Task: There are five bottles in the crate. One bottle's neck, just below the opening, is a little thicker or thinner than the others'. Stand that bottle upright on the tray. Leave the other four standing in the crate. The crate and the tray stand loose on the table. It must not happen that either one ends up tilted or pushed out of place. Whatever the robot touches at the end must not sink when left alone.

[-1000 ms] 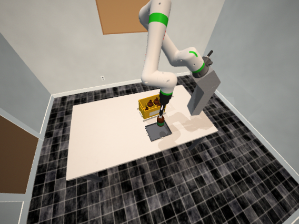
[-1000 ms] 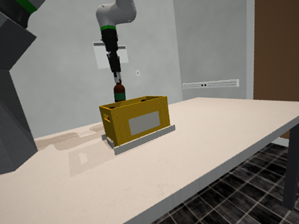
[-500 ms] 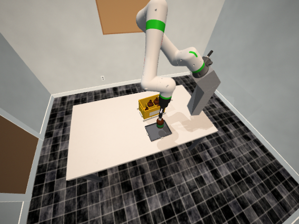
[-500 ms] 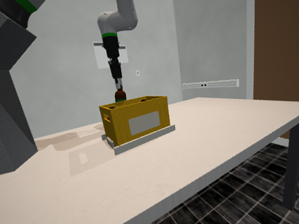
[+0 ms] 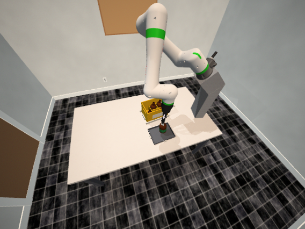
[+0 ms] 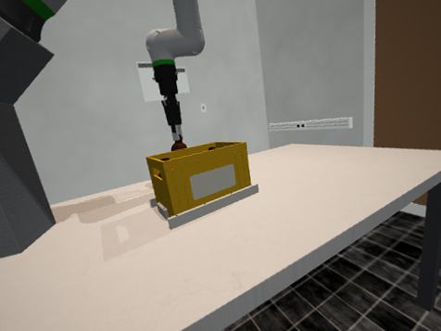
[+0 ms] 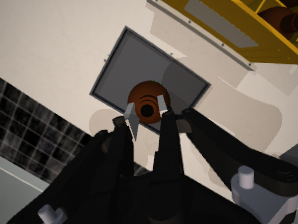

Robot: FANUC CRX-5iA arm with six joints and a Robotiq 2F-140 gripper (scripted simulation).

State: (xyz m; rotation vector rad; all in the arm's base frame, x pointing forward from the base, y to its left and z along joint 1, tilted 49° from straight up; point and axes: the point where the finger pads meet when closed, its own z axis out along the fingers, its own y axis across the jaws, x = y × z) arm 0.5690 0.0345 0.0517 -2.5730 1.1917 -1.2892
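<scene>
The brown bottle lies 8 cm below my hand and 1 cm to the left of it. From my hand the other things lie so: crate (25 cm to the right, 15 cm below, 12 cm behind); then dark grey tray (22 cm below, 1 cm to the left).
</scene>
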